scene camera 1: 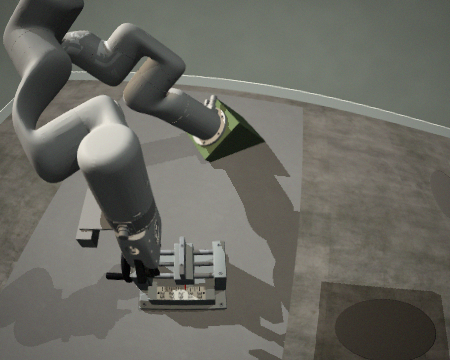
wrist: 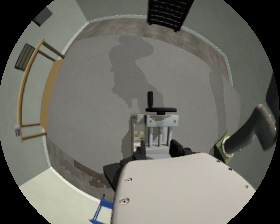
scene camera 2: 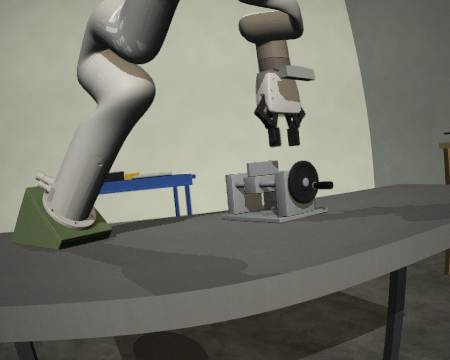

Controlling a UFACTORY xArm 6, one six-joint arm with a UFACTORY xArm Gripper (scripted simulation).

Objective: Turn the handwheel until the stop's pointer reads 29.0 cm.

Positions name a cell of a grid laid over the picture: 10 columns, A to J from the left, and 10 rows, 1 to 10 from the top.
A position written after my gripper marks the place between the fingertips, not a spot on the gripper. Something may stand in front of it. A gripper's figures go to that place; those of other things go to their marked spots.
Scene:
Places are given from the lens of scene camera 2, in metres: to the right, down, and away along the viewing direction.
my gripper (scene camera 2: G5): 0.13, -0.07, 0.96
black handwheel (scene camera 2: G5): 0.15, -0.01, 0.88

